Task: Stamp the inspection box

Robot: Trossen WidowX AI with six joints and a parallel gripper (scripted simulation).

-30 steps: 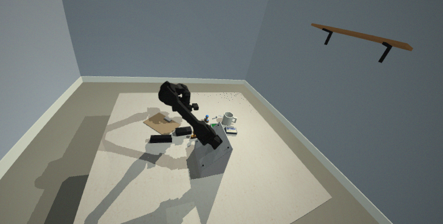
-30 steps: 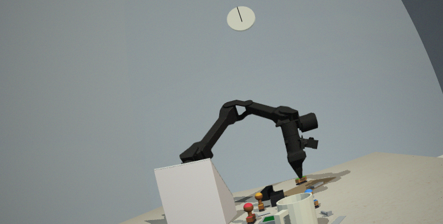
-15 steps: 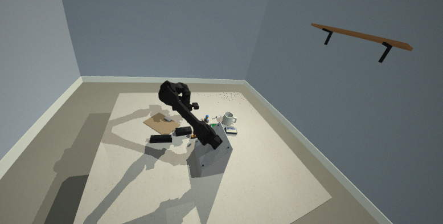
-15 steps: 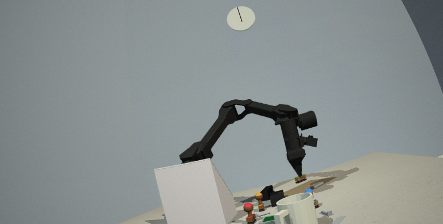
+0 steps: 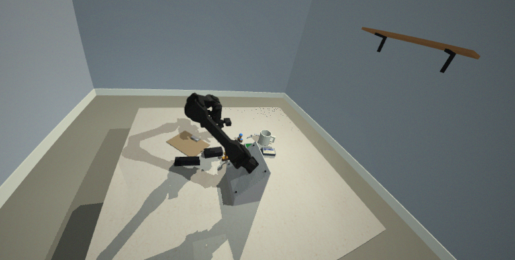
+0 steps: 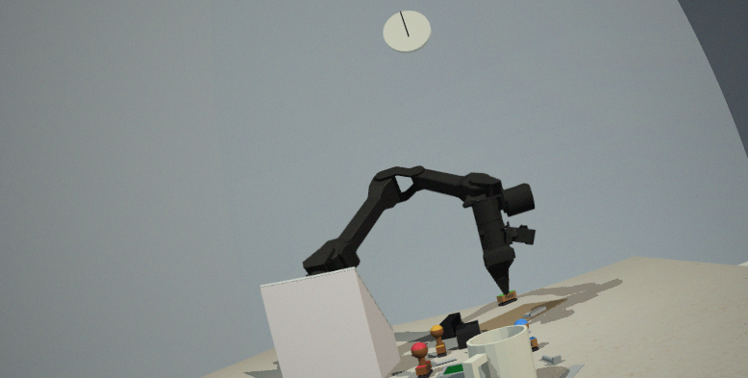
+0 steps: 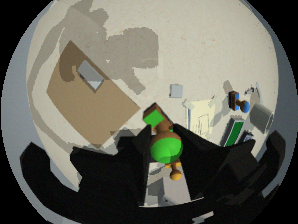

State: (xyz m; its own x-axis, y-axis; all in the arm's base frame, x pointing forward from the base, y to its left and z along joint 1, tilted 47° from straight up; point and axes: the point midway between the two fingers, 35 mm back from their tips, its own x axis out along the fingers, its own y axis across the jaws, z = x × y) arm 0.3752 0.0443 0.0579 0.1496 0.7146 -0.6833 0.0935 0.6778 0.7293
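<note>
Now: the ink pad 22 cm to the right of my gripper tip, 11 cm behind it and 8 cm below it. Round my gripper tip: cream card: 9 cm to the right, 9 cm below, 6 cm behind; orange-knobbed stamp: 16 cm behind, 7 cm below, 3 cm to the right; blue-knobbed stamp: 18 cm to the right, 7 cm below, 1 cm behind.
</note>
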